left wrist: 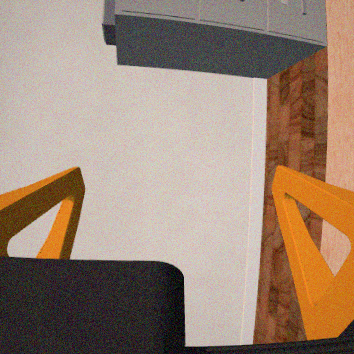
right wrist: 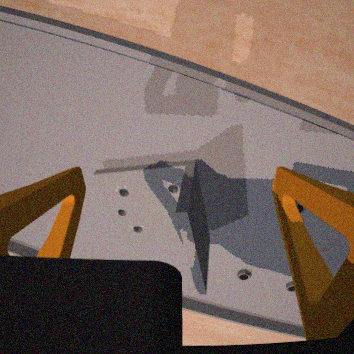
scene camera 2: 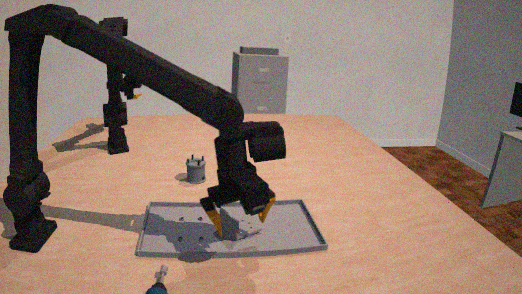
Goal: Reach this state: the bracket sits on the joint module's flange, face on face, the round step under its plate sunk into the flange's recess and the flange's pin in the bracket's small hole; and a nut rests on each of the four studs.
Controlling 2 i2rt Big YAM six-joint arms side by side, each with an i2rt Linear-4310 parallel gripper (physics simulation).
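Where they show: left gripper, fingertip midpoint: [left wrist: 178,176]; right gripper, fingertip midpoint: [right wrist: 178,177] [scene camera 2: 241,228]; left arm's base at its link origin: [scene camera 2: 118,148]; right arm's base at its link origin: [scene camera 2: 35,236].
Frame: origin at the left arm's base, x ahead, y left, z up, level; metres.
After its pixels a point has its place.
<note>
The grey L-shaped bracket [scene camera 2: 229,224] @[x 0.160, y -0.715, z 0.037 m] [right wrist: 199,225] @[x 0.160, y -0.713, z 0.038 m] rests in the tray, its holed plate low and its other plate standing up. My right gripper [scene camera 2: 241,228] @[x 0.167, y -0.756, z 0.050 m] [right wrist: 178,177] @[x 0.167, y -0.756, z 0.050 m] is open, low over the tray, with its fingers apart on either side of the bracket's upright plate. The joint module [scene camera 2: 196,172] @[x 0.198, y -0.424, z 0.037 m] stands behind the tray, its studs upright with no bracket on them. Several nuts lie in the tray's left half, among them one nut [scene camera 2: 200,239] @[x 0.091, y -0.705, z 0.007 m] and another nut [right wrist: 244,274] @[x 0.127, y -0.625, z 0.009 m]. My left gripper [scene camera 2: 136,95] [left wrist: 178,176] @[x 0.186, y 0.367, z 0.196 m] is open and empty, raised at the back left. The flange's pin cannot be made out.
The low-walled grey tray [scene camera 2: 295,227] @[x 0.317, y -0.758, z 0.004 m] [right wrist: 60,100] @[x 0.247, y -0.785, z 0.004 m] lies on the wooden table [scene camera 2: 350,200] @[x 0.548, y -0.729, z 0.000 m]. A tool with a blue handle [scene camera 2: 157,289] @[x -0.058, y -0.858, z 0.041 m] lies at the front edge of the picture. A filing cabinet [scene camera 2: 260,80] [left wrist: 200,45] stands behind the table, and a desk [scene camera 2: 502,170] at the right.
</note>
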